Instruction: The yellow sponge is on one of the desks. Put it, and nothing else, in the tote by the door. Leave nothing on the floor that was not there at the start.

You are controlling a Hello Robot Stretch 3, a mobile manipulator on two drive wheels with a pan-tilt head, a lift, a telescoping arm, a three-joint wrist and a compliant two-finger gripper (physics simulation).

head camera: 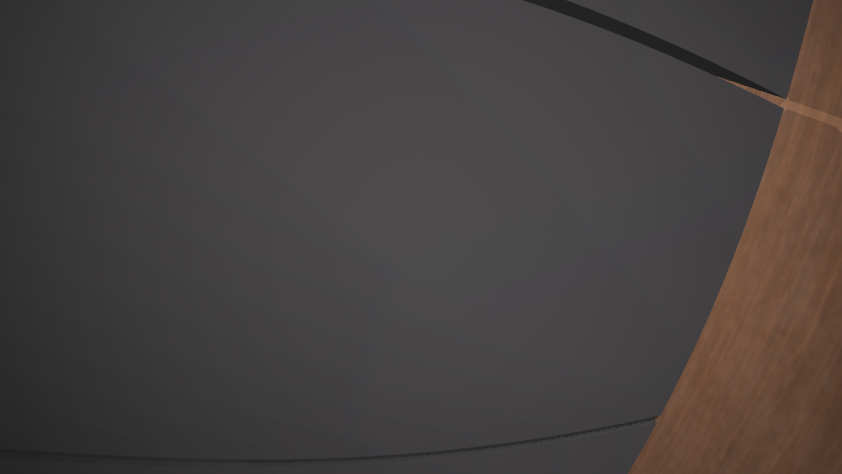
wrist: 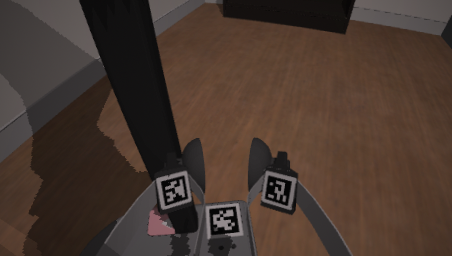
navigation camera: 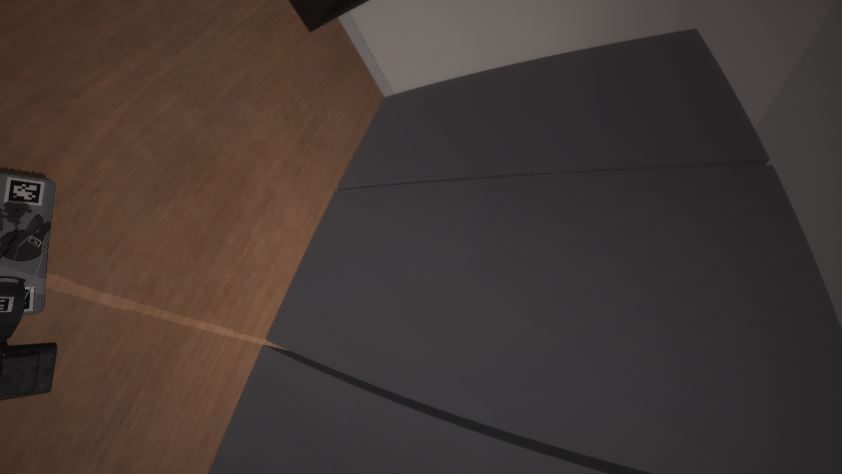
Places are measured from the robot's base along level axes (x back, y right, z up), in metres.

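Pixels of known places: gripper, fingertip midpoint: (wrist: 226, 157) (navigation camera: 19, 213).
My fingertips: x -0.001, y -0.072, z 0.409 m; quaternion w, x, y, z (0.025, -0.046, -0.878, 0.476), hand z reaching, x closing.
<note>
Behind a point stands the place of what it marks.
My gripper (wrist: 226, 157) {x -0.001, y -0.072, z 0.409 m} is open and empty in the wrist view, its two fingertips apart above the brown wood floor. The yellow sponge, the desks and the tote do not show in these views.
A tall dark grey partition (head camera: 412, 235) {x -0.945, y 0.064, z 0.903 m} (navigation camera: 559, 282) {x -0.961, y 0.030, z 1.248 m} stands on the floor (head camera: 783, 294) {x -0.775, y -0.019, z 0.000 m} (navigation camera: 176, 176) {x -0.354, y -0.269, z 0.000 m} (wrist: 325, 125) {x -0.382, y -0.490, z 0.000 m}. A dark shelf unit (wrist: 285, 20) {x -0.512, y -1.410, z 0.029 m} stands by the far wall. Part of my base (navigation camera: 35, 206) {x -0.019, y -0.097, z 0.160 m} shows at the left. A skirted wall (wrist: 45, 50) {x 0.583, y -0.764, z 0.225 m} runs along the wrist view's left.
</note>
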